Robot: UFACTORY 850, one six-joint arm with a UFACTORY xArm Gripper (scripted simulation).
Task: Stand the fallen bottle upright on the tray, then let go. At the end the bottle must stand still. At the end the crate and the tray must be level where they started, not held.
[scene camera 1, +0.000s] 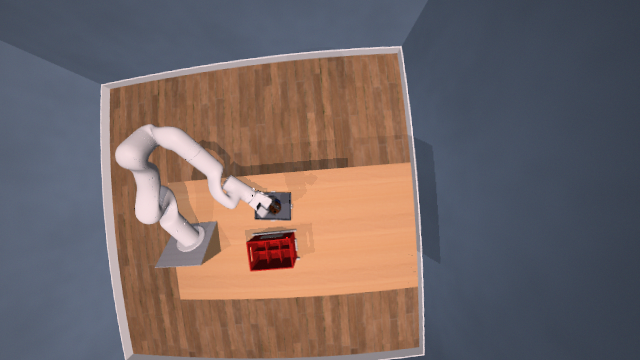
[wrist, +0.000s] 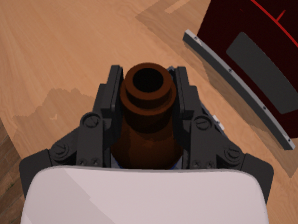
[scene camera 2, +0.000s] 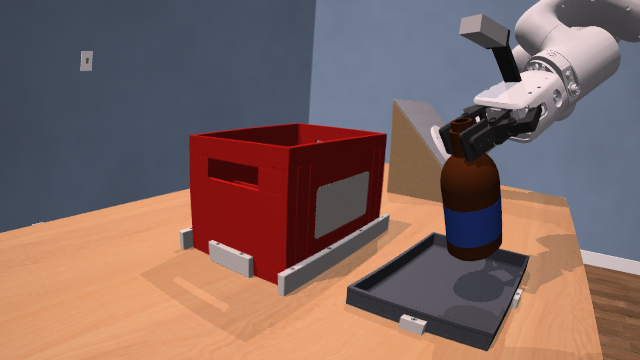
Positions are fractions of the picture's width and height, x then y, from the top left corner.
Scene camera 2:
my gripper: 0.71, 0.40
red crate: 0.44, 0.57
dark grey tray: 0.66, 0.77
